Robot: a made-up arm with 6 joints. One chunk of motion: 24 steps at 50 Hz.
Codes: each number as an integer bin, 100 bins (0 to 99) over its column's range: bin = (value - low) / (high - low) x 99, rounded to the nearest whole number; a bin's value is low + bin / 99 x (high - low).
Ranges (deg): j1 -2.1..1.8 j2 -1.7..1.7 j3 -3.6..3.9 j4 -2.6..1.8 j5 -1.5..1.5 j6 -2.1..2
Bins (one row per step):
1: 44 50 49 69 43 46
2: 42 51 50 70 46 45
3: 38 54 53 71 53 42
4: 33 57 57 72 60 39
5: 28 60 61 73 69 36
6: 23 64 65 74 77 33
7: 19 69 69 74 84 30
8: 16 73 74 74 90 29
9: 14 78 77 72 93 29
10: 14 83 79 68 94 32
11: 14 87 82 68 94 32
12: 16 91 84 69 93 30
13: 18 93 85 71 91 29
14: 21 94 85 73 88 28
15: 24 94 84 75 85 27
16: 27 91 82 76 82 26
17: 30 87 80 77 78 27
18: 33 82 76 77 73 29
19: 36 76 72 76 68 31
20: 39 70 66 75 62 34
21: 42 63 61 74 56 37
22: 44 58 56 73 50 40
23: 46 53 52 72 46 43
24: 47 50 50 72 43 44
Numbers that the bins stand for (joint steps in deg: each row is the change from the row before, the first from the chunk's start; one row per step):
1: -0.367 0.017 0.112 0.467 -0.197 -0.195
2: -0.445 0.052 0.188 0.511 -0.106 -0.236
3: -0.603 0.155 0.415 0.556 0.106 -0.361
4: -0.800 0.258 0.718 0.600 0.318 -0.485
5: -0.997 0.361 1.021 0.644 0.591 -0.609
6: -1.194 0.498 1.324 0.689 0.833 -0.733
7: -1.352 0.670 1.627 0.689 1.045 -0.858
8: -1.470 0.807 2.006 0.689 1.227 -0.899
9: -1.548 0.979 2.233 0.600 1.318 -0.899
10: -1.548 1.151 2.385 0.422 1.348 -0.775
11: -1.548 1.288 2.612 0.422 1.348 -0.775
12: -1.470 1.425 2.764 0.467 1.318 -0.858
13: -1.391 1.494 2.839 0.556 1.258 -0.899
14: -1.273 1.528 2.839 0.644 1.167 -0.940
15: -1.155 1.528 2.764 0.733 1.076 -0.982
16: -1.036 1.425 2.612 0.778 0.985 -1.023
17: -0.918 1.288 2.461 0.822 0.864 -0.982
18: -0.800 1.116 2.158 0.822 0.712 -0.899
19: -0.682 0.910 1.855 0.778 0.561 -0.816
20: -0.564 0.704 1.400 0.733 0.379 -0.692
21: -0.445 0.464 1.021 0.689 0.197 -0.568
22: -0.367 0.292 0.642 0.644 0.015 -0.443
23: -0.288 0.120 0.339 0.600 -0.106 -0.319
24: -0.248 0.017 0.188 0.600 -0.197 -0.278

